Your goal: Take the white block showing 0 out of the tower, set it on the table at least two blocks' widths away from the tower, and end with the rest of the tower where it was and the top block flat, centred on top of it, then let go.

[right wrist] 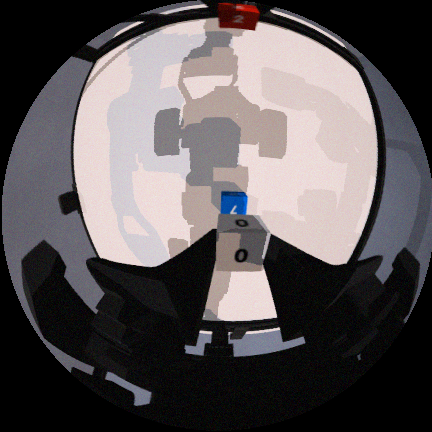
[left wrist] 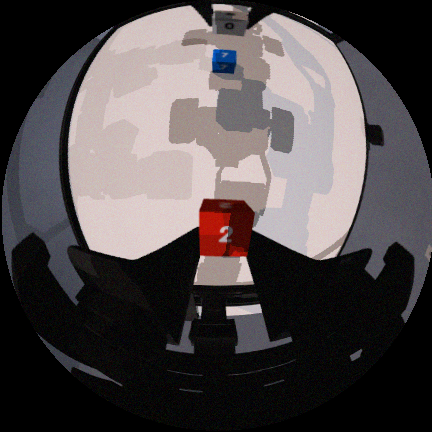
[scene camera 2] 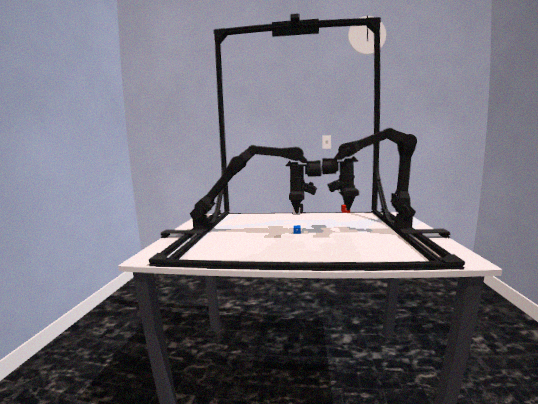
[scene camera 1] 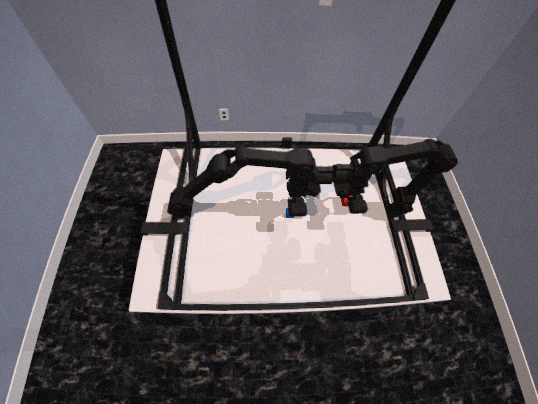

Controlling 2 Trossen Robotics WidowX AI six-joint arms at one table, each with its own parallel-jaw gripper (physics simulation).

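Pixels of known places: left gripper, fingertip midpoint: (left wrist: 222, 232) (scene camera 2: 347, 209) (scene camera 1: 348, 200); right gripper, fingertip midpoint: (right wrist: 238, 234) (scene camera 2: 297, 212) (scene camera 1: 292, 203); left arm's base at its link origin: (left wrist: 213, 299) (scene camera 2: 403, 227) (scene camera 1: 395, 210); right arm's base at its link origin: (right wrist: 219, 328) (scene camera 2: 200, 228) (scene camera 1: 181, 212).
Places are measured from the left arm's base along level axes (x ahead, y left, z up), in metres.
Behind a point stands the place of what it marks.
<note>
The blue block showing 7 (scene camera 1: 289, 213) (scene camera 2: 297, 229) {x 0.466, y 0.018, z 0.000 m} (left wrist: 224, 61) {x 0.453, y 0.002, z 0.009 m} (right wrist: 234, 202) {x 0.460, y 0.004, z 0.010 m} stands on the table, its top bare. My right gripper (scene camera 2: 297, 210) {x 0.467, y 0.002, z 0.073 m} (right wrist: 238, 234) {x 0.467, y 0.002, z 0.073 m} is shut on the white block showing 0 (left wrist: 230, 25) (right wrist: 240, 252) {x 0.467, y 0.001, z 0.094 m} and holds it in the air, above and apart from the blue block. My left gripper (scene camera 2: 347, 208) {x 0.248, y -0.001, z 0.084 m} (left wrist: 222, 232) {x 0.248, y -0.001, z 0.084 m} is shut on the red block showing 2 (scene camera 1: 345, 201) {x 0.266, y 0.011, z 0.101 m} (scene camera 2: 344, 208) {x 0.264, y 0.016, z 0.091 m} (left wrist: 225, 232) {x 0.259, y -0.001, z 0.102 m} (right wrist: 238, 17), held in the air to the right of the blue block in the scene views. In scene camera 1 the right arm hides the white block.
The two wrists are close together over the table (scene camera 1: 240, 270) {x 0.668, y 0.236, z -0.019 m} (scene camera 2: 225, 252) {x 0.727, y 0.244, z -0.019 m}. A black frame (scene camera 1: 300, 303) {x 0.456, y 0.363, z 0.001 m} (scene camera 2: 300, 265) {x 0.455, y 0.380, z -0.002 m} runs along the table's edges, with uprights behind the arms. Shadows of the arms lie around the blue block.
</note>
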